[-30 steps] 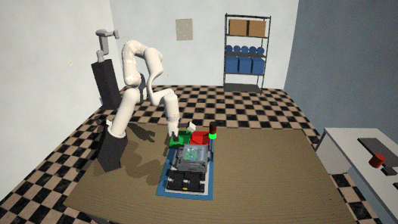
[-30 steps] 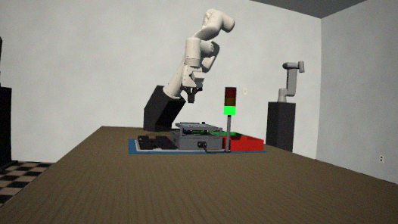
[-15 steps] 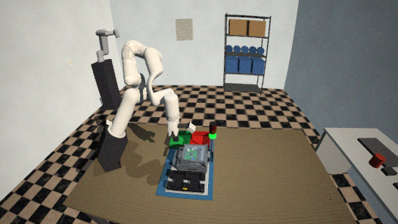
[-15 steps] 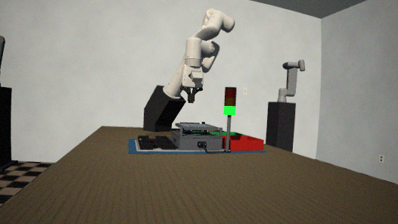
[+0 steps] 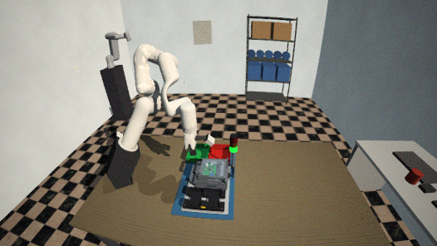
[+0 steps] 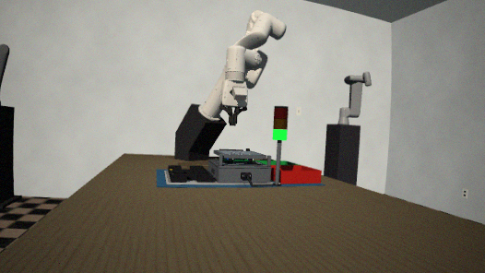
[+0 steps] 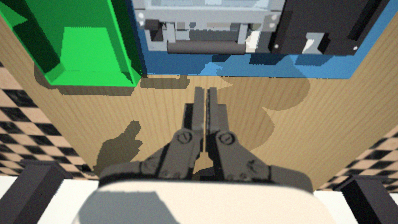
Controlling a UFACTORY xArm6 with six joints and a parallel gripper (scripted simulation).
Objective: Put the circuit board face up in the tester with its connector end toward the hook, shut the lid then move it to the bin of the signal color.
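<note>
My hand is 20 mm short of the black latch hook, 60 mm to the right of it and 120 mm above it. The rest, counted from my hand: tester plate (90 mm ahead, 10 mm to the left, 140 mm below); green circuit board (80 mm ahead, 140 mm below); tester lid (90 mm ahead, 120 mm below).
</note>
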